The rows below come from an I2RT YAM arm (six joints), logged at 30 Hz.
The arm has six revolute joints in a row. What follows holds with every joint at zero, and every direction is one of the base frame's. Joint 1 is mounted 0.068 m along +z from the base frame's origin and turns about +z. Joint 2 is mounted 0.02 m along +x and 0.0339 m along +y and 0.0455 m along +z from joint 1 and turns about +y. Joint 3 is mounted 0.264 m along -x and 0.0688 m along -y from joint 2 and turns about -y. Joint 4 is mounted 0.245 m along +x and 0.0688 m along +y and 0.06 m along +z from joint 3 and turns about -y. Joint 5 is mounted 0.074 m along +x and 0.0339 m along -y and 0.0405 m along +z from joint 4 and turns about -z. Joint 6 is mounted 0.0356 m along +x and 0.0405 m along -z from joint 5 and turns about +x. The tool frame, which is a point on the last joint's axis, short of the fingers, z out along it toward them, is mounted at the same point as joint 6; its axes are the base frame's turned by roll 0, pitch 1.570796 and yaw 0 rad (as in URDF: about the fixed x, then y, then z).
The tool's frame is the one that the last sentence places.
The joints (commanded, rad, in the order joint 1, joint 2, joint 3, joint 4, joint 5, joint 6), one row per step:
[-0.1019, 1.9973, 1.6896, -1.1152, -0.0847, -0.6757]
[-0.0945, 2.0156, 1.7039, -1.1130, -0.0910, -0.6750]
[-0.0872, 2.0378, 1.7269, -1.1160, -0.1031, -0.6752]
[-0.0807, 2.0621, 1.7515, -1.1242, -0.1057, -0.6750]
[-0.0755, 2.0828, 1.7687, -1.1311, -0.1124, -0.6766]
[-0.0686, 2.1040, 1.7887, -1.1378, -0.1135, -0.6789]
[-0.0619, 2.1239, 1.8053, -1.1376, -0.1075, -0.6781]
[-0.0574, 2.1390, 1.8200, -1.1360, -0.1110, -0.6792]
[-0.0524, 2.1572, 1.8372, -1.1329, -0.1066, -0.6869]
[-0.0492, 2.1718, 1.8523, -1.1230, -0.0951, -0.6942]
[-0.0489, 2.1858, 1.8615, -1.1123, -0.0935, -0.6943]
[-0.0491, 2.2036, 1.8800, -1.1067, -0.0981, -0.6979]
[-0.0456, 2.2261, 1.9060, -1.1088, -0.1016, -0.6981]
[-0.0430, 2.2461, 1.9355, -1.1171, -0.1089, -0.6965]
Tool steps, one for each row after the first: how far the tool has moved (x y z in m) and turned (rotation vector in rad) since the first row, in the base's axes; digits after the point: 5 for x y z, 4 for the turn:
[0.00438, 0.00276, -0.00305, 0.0065, 0.0012, 0.0076]
[0.00967, 0.00567, -0.00543, 0.0186, 0.0023, 0.0169]
[0.01470, 0.00800, -0.00842, 0.0219, 0.0100, 0.0235]
[0.01845, 0.01010, -0.01205, 0.0292, 0.0197, 0.0311]
[0.02260, 0.01272, -0.01525, 0.0306, 0.0274, 0.0403]
[0.02683, 0.01506, -0.01885, 0.0249, 0.0311, 0.0453]
[0.03042, 0.01688, -0.02105, 0.0281, 0.0296, 0.0514]
[0.03474, 0.01863, -0.02391, 0.0224, 0.0273, 0.0634]
[0.03912, 0.01939, -0.02584, 0.0091, 0.0173, 0.0724]
[0.04269, 0.01928, -0.02908, 0.0070, 0.0116, 0.0726]
[0.04720, 0.01914, -0.03154, 0.0105, 0.0046, 0.0766]
[0.05223, 0.02058, -0.03419, 0.0138, 0.0029, 0.0808]
[0.05674, 0.02181, -0.03502, 0.0211, 0.0013, 0.0829]

